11 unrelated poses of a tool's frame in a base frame.
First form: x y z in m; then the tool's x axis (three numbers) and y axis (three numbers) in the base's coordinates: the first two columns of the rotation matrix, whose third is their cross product.
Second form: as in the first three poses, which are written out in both.
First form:
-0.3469 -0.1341 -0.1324 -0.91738 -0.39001 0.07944 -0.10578 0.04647 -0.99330
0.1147 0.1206 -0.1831 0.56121 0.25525 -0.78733 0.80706 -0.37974 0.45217
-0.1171 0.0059 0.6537 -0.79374 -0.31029 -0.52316 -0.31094 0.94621 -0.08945
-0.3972 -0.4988 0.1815 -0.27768 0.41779 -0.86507 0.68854 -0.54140 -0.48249
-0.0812 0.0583 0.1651 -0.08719 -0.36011 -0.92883 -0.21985 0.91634 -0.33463
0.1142 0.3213 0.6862 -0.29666 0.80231 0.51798 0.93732 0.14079 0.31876
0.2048 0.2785 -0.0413 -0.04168 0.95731 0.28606 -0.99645 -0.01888 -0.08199
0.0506 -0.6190 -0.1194 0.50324 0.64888 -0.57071 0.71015 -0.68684 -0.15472
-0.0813 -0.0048 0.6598 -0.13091 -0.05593 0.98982 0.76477 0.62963 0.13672
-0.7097 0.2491 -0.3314 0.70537 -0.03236 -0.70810 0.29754 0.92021 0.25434
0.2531 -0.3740 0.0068 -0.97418 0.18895 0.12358 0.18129 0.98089 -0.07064
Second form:
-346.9 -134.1 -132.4 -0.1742 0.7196 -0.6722 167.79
114.7 120.6 -183.1 0.8538 0.3843 -0.3512 128.23
-117.1 5.9 653.7 -0.1706 0.9853 0.0006 147.94
-397.2 -498.8 181.5 0.5951 0.4699 -0.6520 168.02
-81.2 58.3 165.1 -0.2584 0.9634 -0.0711 99.49
114.2 321.3 686.2 -0.5860 -0.7516 -0.3028 167.12
204.8 278.5 -41.3 0.1034 -0.1798 0.9783 93.03
50.6 -619.0 -119.4 0.8666 0.3930 -0.3074 174.28
-81.3 -4.8 659.8 -0.3314 -0.8417 -0.4262 105.69
-709.7 249.1 -331.4 0.4203 0.8815 -0.2152 50.05
253.1 -374.0 6.8 -0.0934 -0.9952 0.0295 172.55

